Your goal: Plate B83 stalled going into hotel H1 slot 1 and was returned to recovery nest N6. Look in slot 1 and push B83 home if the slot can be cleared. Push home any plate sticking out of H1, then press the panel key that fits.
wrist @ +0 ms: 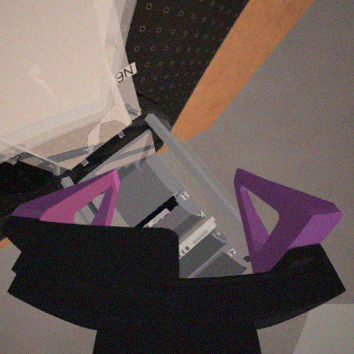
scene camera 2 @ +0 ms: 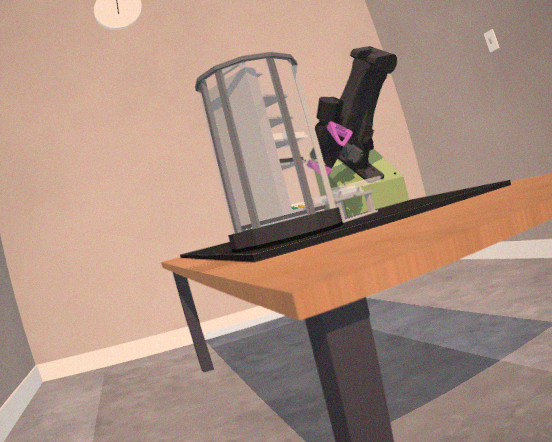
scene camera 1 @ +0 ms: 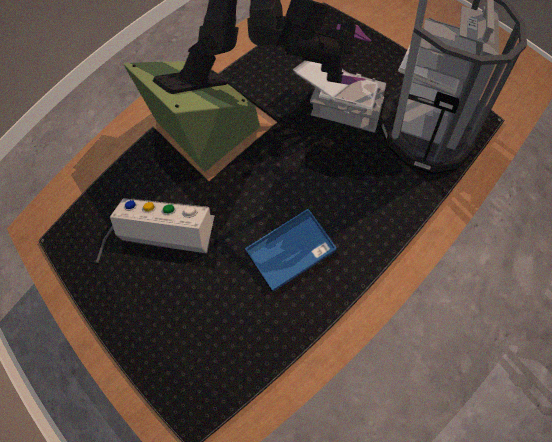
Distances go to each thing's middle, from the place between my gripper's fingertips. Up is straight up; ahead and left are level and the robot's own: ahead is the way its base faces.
The grey slotted plate rack [scene camera 2: 274, 184] is 18 cm ahead of my hand, 3 cm to the left of it and 5 cm above it. Also, from my hand: blue tray [scene camera 1: 286, 252]: 12 cm ahead, 42 cm to the right, 14 cm below.
